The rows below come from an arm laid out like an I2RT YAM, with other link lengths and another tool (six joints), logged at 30 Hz.
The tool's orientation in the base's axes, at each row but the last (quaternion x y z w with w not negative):
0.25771 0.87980 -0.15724 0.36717
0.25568 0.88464 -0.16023 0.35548
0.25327 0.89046 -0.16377 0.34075
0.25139 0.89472 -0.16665 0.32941
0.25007 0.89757 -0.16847 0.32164
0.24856 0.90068 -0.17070 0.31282
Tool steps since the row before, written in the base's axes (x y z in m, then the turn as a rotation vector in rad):
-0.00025 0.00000 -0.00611 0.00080 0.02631 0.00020
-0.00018 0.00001 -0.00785 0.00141 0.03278 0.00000
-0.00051 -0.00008 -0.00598 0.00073 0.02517 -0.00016
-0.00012 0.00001 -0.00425 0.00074 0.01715 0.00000
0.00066 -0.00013 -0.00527 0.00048 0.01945 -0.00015
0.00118 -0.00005 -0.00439 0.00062 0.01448 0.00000
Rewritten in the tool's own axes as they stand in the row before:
0.00459 0.00039 0.00402 0.00827 0.02195 -0.01194
0.00569 0.00070 0.00536 0.01023 0.02761 -0.01448
0.00442 0.00036 0.00404 0.00819 0.02102 -0.01119
0.00294 0.00050 0.00303 0.00535 0.01444 -0.00758
0.00300 0.00101 0.00427 0.00640 0.01620 -0.00866
0.00203 0.00128 0.00386 0.00451 0.01219 -0.00641

